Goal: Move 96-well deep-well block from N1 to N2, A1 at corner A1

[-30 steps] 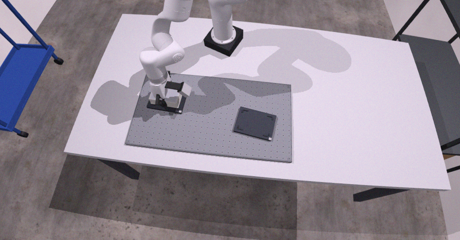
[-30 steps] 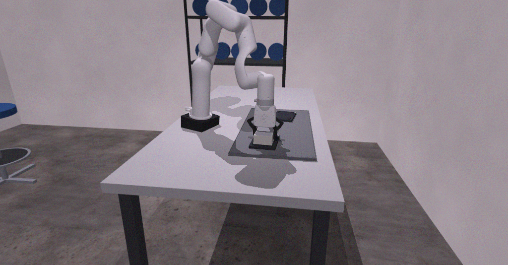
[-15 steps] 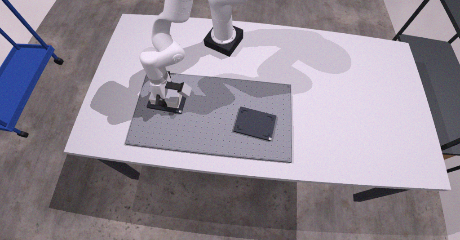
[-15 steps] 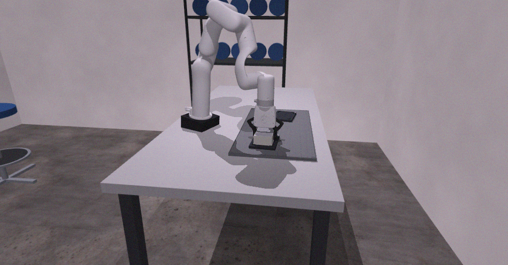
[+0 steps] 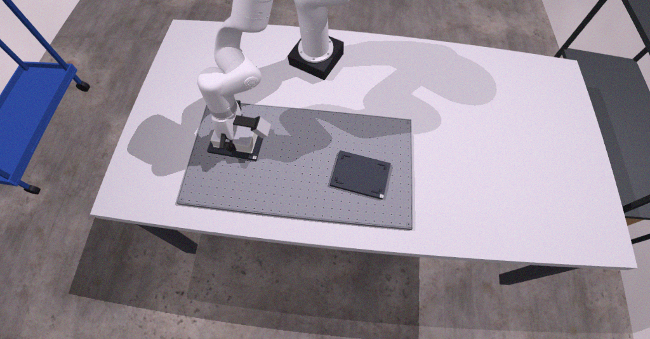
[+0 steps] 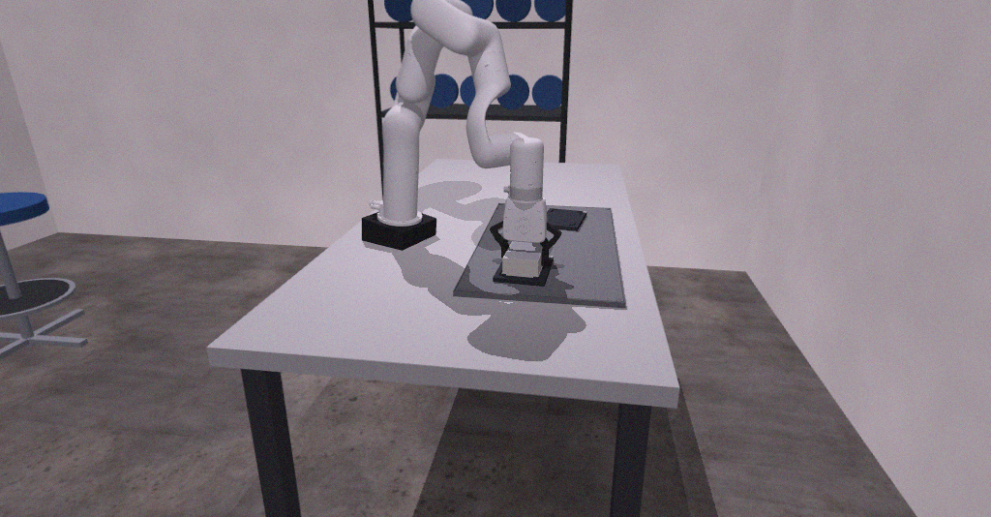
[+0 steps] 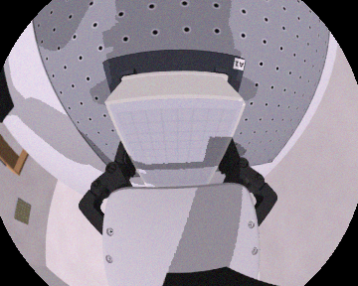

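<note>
My gripper is now right at the white deep-well block.
</note>
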